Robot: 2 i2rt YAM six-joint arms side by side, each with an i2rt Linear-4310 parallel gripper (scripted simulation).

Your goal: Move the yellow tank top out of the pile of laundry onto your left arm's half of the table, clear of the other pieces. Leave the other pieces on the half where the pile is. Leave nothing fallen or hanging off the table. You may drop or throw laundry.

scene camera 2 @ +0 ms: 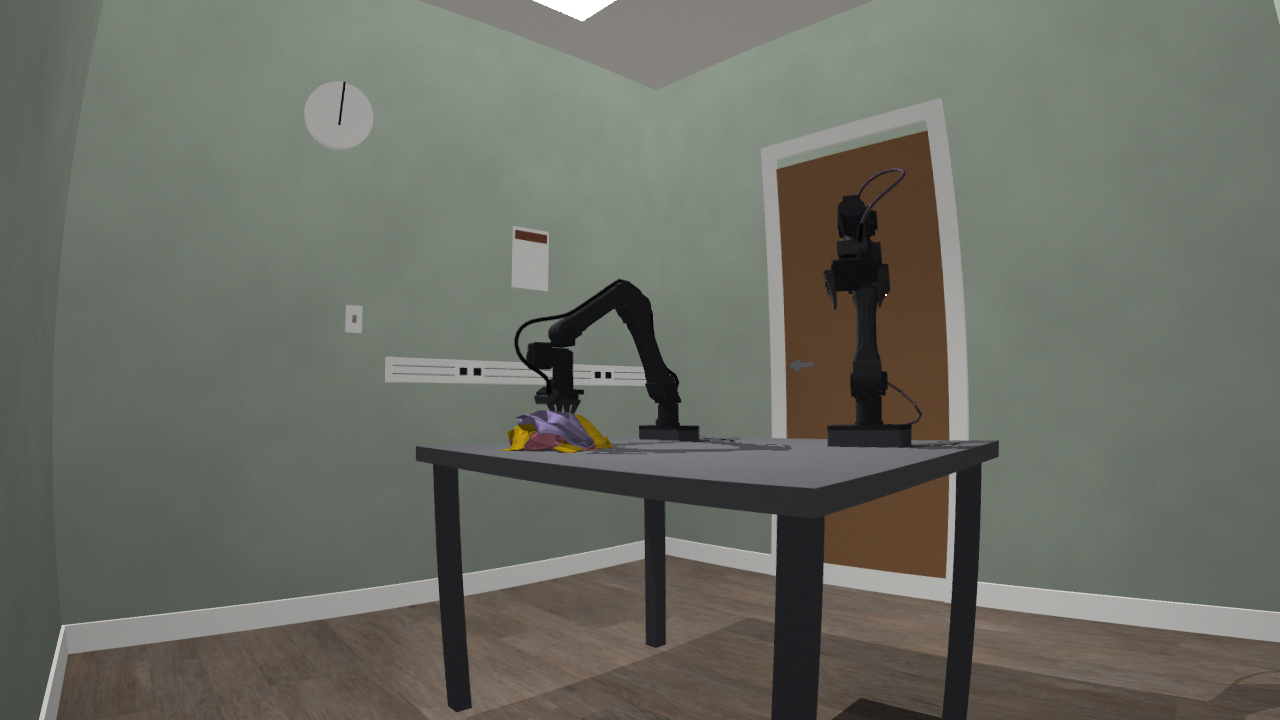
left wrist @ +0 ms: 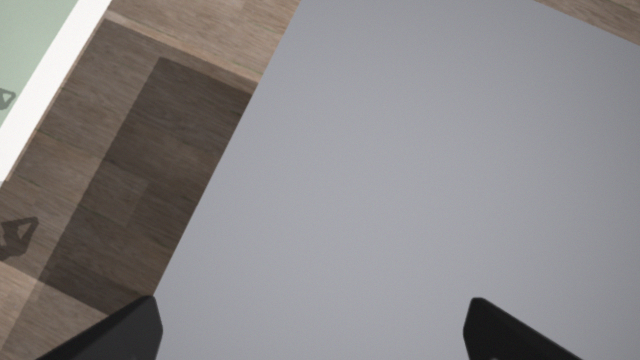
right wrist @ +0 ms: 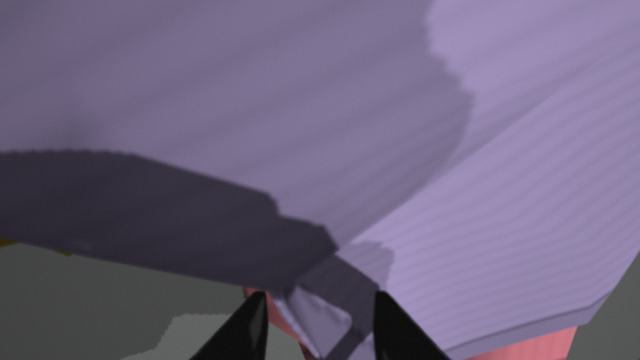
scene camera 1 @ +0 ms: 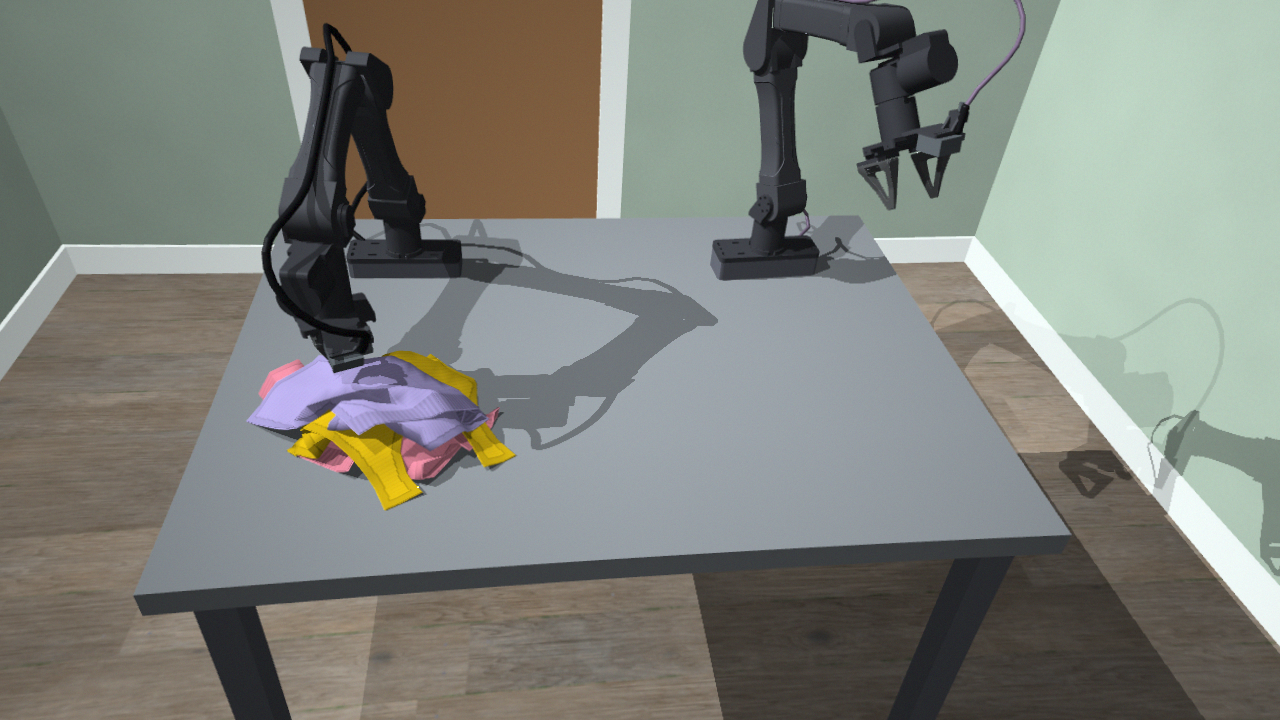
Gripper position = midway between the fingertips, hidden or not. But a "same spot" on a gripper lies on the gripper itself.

my left gripper: scene camera 2; left wrist; scene camera 1 913, 203; not seen in the right wrist view (out of frame)
same spot on my left gripper: [left wrist: 139, 323] = [scene camera 2: 878, 299]
same spot on lavender garment: [right wrist: 473, 166] = [scene camera 1: 324, 387]
